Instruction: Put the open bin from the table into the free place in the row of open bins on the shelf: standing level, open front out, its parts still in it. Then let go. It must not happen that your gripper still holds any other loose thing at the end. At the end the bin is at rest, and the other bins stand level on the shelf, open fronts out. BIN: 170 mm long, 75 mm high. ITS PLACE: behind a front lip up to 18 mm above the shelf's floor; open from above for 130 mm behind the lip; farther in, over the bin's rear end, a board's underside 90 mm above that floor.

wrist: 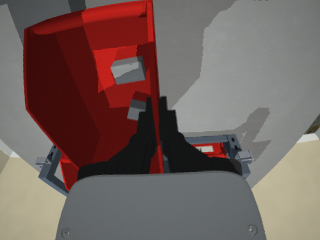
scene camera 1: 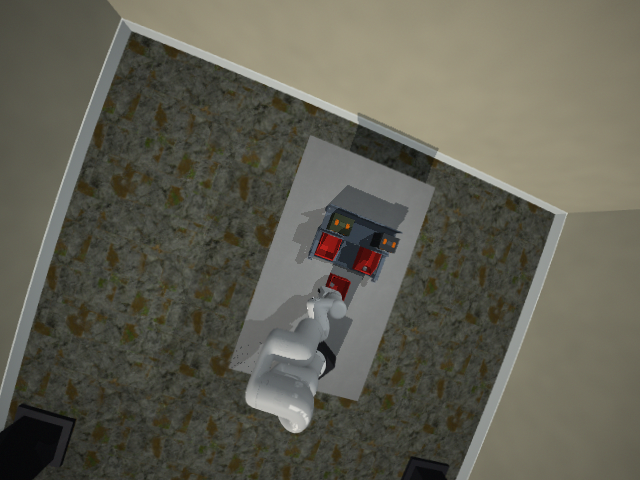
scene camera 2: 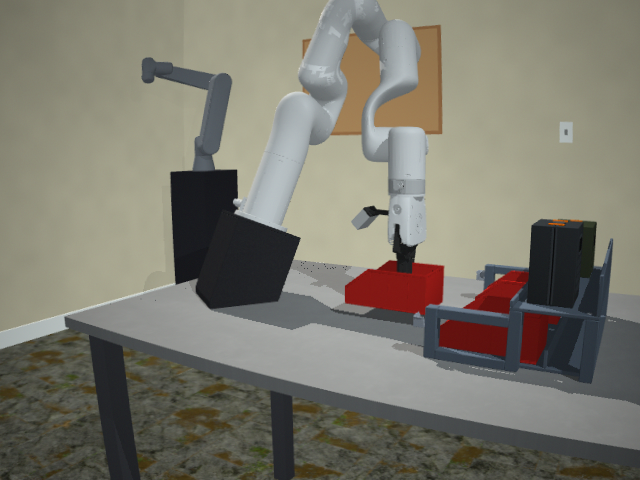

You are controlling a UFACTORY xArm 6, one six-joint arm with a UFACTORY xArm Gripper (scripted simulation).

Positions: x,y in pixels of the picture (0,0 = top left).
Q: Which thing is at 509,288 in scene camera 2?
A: A red open bin.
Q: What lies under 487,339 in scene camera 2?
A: A red open bin.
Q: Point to a red open bin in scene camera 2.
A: At 385,288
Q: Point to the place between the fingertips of the gripper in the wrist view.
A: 157,108
